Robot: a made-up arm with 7 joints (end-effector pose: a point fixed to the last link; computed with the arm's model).
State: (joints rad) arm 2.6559 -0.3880 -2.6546 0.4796 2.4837 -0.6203 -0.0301
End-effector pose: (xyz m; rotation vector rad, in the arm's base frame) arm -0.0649 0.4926 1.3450 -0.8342 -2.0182 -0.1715
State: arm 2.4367 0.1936 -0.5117 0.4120 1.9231 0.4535 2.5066
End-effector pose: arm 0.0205 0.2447 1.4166 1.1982 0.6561 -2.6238
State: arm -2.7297 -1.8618 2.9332 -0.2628 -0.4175 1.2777 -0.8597
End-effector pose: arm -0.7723 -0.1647 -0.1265 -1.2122 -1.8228 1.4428
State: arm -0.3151 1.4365 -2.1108 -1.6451 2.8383 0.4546 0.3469
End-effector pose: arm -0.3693 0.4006 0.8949 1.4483 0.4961 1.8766
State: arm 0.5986 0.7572 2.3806 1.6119 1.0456 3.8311 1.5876
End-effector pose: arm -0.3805 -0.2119 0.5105 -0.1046 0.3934 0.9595
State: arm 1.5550 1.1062 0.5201 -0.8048 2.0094 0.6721 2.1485
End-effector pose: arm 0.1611 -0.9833 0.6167 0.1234 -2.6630 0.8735
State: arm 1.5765 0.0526 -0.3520 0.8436 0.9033 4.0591 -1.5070
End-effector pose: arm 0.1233 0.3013 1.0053 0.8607 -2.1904 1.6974
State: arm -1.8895 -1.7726 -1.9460 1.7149 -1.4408 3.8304 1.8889
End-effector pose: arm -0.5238 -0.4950 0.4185 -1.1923 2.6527 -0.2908
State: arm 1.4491 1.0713 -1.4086 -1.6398 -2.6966 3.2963 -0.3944
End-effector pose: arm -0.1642 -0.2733 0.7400 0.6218 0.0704 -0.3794
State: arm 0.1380 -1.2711 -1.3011 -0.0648 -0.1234 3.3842 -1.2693
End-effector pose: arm 0.6873 0.0033 0.6860 -1.5194 0.8916 1.5495
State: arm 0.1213 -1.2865 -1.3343 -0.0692 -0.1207 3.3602 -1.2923
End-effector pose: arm 0.6897 -0.0013 0.6759 -1.5044 0.9299 1.5082
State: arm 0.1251 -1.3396 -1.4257 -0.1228 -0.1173 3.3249 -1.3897
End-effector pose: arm 0.6962 0.0250 0.6396 -1.5754 0.9456 1.4452
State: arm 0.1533 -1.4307 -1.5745 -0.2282 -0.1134 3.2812 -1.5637
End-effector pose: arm 0.6991 0.0839 0.5691 -1.7465 0.9082 1.3878
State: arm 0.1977 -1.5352 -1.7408 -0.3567 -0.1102 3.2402 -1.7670
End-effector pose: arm 0.6854 0.1540 0.4770 -1.9609 0.7953 1.3807
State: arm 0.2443 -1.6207 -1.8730 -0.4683 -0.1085 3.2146 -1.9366
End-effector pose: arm 0.6573 0.2094 0.3960 -2.1317 0.6383 1.4282
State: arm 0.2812 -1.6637 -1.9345 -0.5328 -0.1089 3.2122 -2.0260
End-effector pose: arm 0.6343 0.2414 0.3552 -2.2163 0.5098 1.4883
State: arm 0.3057 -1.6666 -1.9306 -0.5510 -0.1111 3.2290 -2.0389
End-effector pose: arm 0.6262 0.2571 0.3539 -2.2369 0.4408 1.5295
